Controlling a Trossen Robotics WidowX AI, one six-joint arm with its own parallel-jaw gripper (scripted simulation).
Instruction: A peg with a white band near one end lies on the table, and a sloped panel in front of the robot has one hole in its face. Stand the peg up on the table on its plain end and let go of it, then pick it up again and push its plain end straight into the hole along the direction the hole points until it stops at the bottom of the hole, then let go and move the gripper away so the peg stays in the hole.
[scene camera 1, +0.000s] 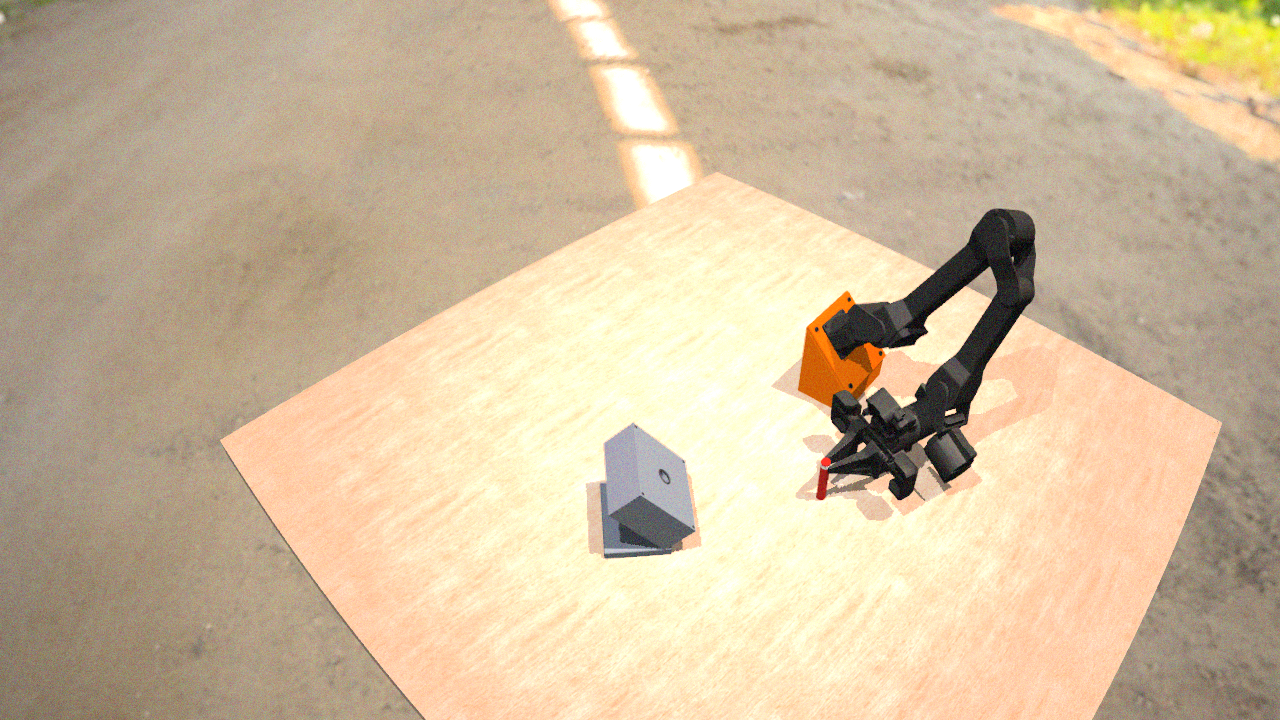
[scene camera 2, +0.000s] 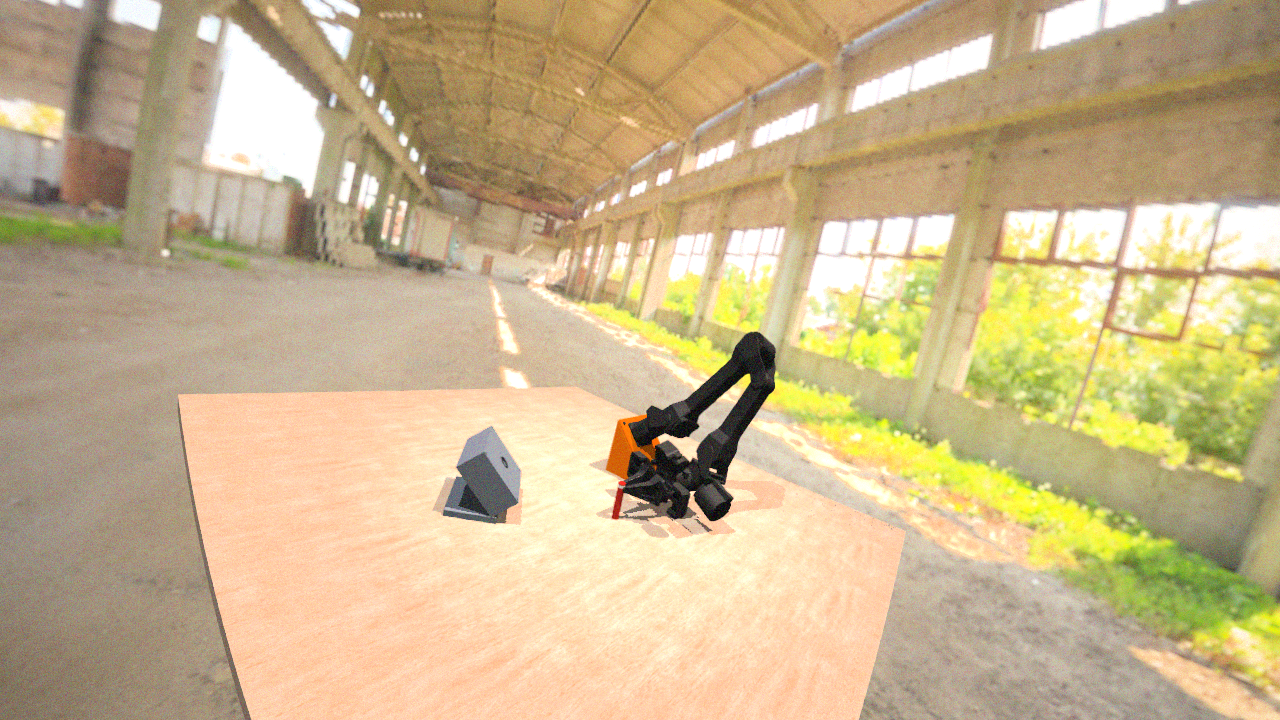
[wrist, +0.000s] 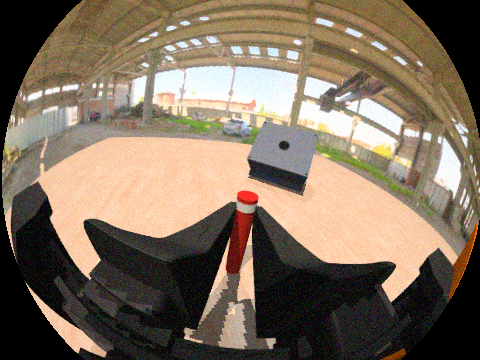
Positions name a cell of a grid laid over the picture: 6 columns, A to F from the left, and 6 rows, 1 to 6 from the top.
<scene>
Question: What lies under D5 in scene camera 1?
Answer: A grey sloped panel.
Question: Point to my gripper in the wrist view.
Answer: D4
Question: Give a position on a grey sloped panel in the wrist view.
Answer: D3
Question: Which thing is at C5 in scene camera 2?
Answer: A grey sloped panel.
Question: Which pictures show my gripper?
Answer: Scene camera 1, scene camera 2 and the wrist view: all of them.
</scene>
